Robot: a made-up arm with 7 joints. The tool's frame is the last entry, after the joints. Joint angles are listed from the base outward. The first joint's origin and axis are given. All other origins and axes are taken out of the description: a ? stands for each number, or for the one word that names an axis. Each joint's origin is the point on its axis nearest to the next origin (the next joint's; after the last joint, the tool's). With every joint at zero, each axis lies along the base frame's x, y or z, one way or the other. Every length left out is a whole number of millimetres.
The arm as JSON. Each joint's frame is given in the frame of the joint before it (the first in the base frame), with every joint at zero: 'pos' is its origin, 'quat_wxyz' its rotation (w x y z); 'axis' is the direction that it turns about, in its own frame. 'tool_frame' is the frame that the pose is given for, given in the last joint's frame.
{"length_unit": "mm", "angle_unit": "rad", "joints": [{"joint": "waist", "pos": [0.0, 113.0, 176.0], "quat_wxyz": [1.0, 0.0, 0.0, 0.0], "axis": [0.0, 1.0, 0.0]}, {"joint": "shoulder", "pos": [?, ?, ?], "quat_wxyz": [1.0, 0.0, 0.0, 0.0], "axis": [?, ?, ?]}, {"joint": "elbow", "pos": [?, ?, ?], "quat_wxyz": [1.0, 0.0, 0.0, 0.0], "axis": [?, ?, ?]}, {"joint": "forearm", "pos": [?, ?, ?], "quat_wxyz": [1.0, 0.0, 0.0, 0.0], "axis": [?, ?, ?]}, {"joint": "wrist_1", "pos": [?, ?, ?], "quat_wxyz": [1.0, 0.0, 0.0, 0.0], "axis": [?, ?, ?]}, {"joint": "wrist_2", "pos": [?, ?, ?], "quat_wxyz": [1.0, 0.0, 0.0, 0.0], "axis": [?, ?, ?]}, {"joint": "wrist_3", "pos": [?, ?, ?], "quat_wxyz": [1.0, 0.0, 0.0, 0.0], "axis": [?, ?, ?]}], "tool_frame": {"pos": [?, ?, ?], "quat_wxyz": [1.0, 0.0, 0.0, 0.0]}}
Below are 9 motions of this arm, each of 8 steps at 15 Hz.
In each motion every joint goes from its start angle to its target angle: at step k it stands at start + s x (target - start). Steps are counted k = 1, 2, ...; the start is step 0. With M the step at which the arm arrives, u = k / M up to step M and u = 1 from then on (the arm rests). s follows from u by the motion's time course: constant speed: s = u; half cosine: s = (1 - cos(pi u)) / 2; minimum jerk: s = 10 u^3 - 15 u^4 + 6 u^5.
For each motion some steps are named. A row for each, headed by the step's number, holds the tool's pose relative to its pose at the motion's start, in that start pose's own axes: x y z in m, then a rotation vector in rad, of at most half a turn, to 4 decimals.
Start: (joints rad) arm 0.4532 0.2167 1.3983 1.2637 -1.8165 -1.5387 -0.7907
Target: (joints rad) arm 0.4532 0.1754 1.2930 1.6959 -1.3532 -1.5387 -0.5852
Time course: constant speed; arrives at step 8
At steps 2, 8:
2: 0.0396 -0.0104 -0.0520 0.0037 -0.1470 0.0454
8: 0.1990 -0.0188 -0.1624 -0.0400 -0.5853 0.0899

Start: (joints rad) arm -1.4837 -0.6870 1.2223 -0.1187 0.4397 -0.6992 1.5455
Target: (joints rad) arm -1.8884 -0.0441 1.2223 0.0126 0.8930 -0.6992 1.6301
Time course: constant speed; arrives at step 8
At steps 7, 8:
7: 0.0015 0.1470 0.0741 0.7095 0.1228 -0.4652
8: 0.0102 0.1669 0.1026 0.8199 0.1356 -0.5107

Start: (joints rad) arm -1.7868 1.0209 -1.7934 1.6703 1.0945 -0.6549 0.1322
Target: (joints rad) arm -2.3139 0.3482 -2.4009 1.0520 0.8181 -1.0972 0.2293
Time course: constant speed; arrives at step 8
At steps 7, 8:
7: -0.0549 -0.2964 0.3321 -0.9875 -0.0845 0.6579
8: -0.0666 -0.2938 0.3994 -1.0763 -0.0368 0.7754

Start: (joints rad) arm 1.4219 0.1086 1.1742 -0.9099 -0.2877 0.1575 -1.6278
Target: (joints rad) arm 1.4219 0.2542 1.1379 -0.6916 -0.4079 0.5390 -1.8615
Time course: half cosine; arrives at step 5
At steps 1, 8:
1: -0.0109 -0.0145 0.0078 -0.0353 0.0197 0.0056
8: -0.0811 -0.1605 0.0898 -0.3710 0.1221 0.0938

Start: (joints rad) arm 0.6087 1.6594 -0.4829 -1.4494 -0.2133 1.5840 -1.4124
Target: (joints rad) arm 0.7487 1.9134 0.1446 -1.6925 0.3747 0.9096 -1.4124
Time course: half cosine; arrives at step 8
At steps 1, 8:
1: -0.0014 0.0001 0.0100 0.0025 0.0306 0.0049
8: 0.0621 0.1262 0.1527 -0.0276 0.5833 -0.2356

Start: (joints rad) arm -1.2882 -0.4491 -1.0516 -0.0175 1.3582 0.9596 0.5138
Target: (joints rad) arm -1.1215 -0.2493 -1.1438 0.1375 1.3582 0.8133 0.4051
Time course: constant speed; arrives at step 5
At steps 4, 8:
4: -0.0134 0.0784 -0.1141 0.0667 0.1544 0.1019
8: -0.0222 0.0986 -0.1407 0.0851 0.1923 0.1259

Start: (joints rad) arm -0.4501 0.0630 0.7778 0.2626 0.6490 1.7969 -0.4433
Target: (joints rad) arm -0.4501 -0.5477 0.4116 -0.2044 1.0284 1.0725 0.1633
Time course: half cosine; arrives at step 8
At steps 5, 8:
5: 0.1079 -0.0735 0.1033 0.2250 -1.0946 0.0628
8: 0.0981 -0.1378 0.1964 0.1419 -1.6363 0.0506

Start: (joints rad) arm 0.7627 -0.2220 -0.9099 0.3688 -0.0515 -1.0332 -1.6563
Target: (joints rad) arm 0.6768 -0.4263 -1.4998 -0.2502 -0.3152 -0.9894 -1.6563
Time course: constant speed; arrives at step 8
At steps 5, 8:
5: 0.1332 -0.2428 0.1761 -0.2576 0.1575 0.6568
8: 0.2778 -0.3110 0.3001 -0.4047 0.2766 1.0375

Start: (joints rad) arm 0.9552 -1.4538 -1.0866 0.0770 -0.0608 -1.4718 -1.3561
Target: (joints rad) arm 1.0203 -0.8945 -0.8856 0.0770 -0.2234 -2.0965 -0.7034
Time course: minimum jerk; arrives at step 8
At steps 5, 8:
5: 0.0281 0.1860 -0.1251 0.7467 -0.3391 0.2536
8: 0.0576 0.2693 -0.1434 0.9653 -0.5777 0.3033

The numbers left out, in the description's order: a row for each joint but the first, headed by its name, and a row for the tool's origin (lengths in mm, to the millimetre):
shoulder: xyz 376.0 0.0 -98.0, axis 1.0 0.0 0.0
elbow: xyz 0.0 -74.0 -207.0, axis 0.0 0.0 -1.0
forearm: xyz -3.0 110.0 0.0, axis 1.0 0.0 0.0
wrist_1: xyz 0.0 -85.0 -130.0, axis 0.0 0.0 -1.0
wrist_2: xyz 94.0 241.0 0.0, axis 0.0 1.0 0.0
wrist_3: xyz 65.0 0.0 -152.0, axis 0.0 0.0 1.0
tool: xyz -159.0 -78.0 0.0

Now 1 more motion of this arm.
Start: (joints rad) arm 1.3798 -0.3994 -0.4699 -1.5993 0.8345 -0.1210 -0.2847
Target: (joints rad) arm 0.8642 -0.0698 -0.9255 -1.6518 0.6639 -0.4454 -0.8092
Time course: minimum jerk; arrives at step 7
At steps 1, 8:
1: 0.0063 0.0035 -0.0023 0.0063 -0.0095 -0.0222
8: 0.3880 0.0487 -0.0503 0.3072 -0.5557 -0.9670

